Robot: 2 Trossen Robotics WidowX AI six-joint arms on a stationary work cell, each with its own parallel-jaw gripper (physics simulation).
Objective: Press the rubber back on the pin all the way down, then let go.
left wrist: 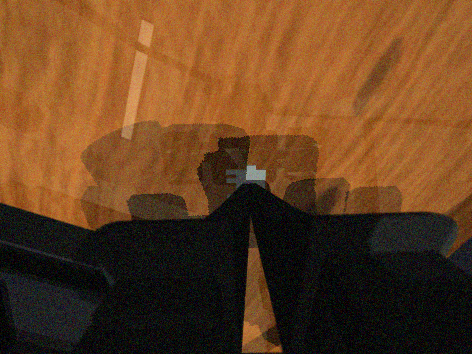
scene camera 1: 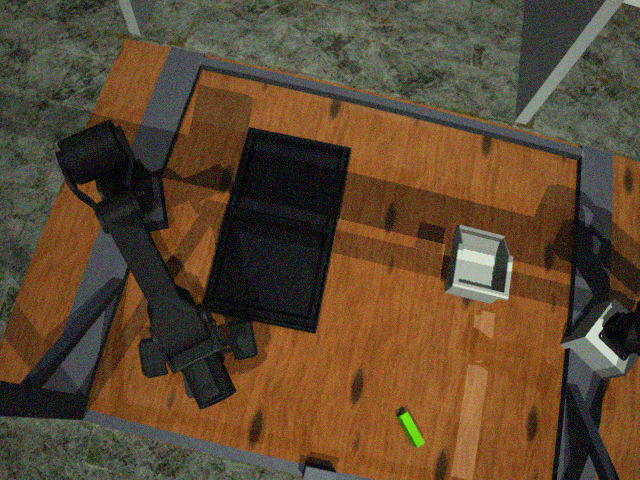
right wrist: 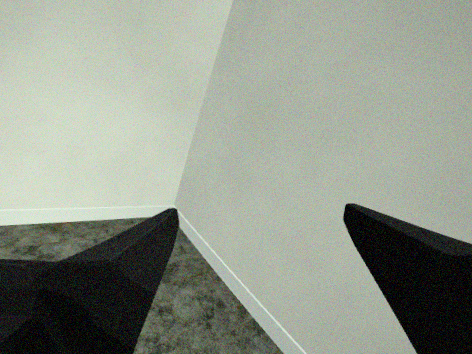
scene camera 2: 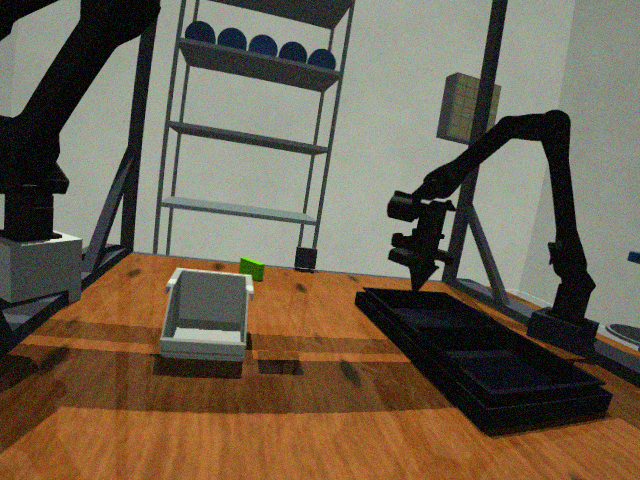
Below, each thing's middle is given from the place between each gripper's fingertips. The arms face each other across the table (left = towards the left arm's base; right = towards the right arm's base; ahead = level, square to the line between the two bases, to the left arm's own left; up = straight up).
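Labels:
The black two-compartment tray [scene camera 1: 271, 262] is 27 cm ahead of my left hand, and it is also 5 cm to the right of that hand and 1 cm above it. Going by their middles, of the things named here it is the tray that is the nearest to my left hand. The white bin [scene camera 1: 480, 266] I find 3 cm above my left hand, 30 cm ahead of it and 43 cm to the right of it.
My right hand is 38 cm above the white bin, 2 cm past it and 57 cm to the right of it. Counted from my right hand, the black two-compartment tray is 40 cm below, 5 cm behind and 95 cm to the left. Of the things named here, going by their middles, the white bin is the nearest to my right hand.

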